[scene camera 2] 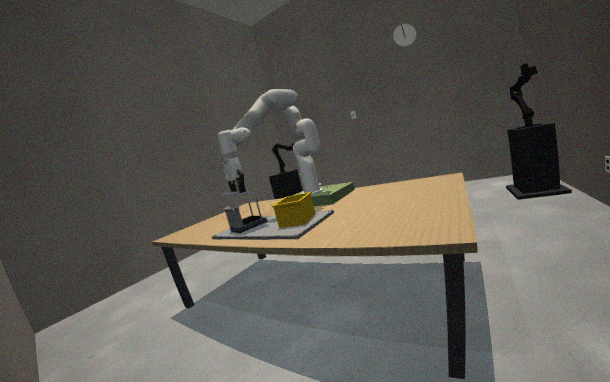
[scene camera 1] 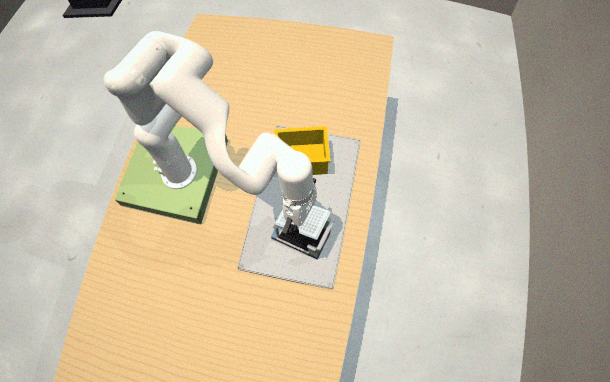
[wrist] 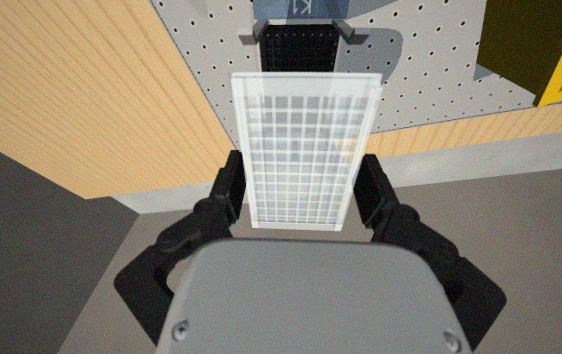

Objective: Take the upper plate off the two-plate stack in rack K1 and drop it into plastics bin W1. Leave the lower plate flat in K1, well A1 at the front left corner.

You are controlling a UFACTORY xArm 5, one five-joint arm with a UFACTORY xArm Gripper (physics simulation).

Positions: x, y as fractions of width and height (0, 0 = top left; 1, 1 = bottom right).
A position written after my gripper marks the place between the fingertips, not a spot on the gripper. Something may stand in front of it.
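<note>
My gripper (scene camera 1: 0.49, 0.57) is visible. The wrist view contains my gripper (wrist: 0.53, 0.47) as well, together with a black plate (wrist: 0.53, 0.13).
</note>
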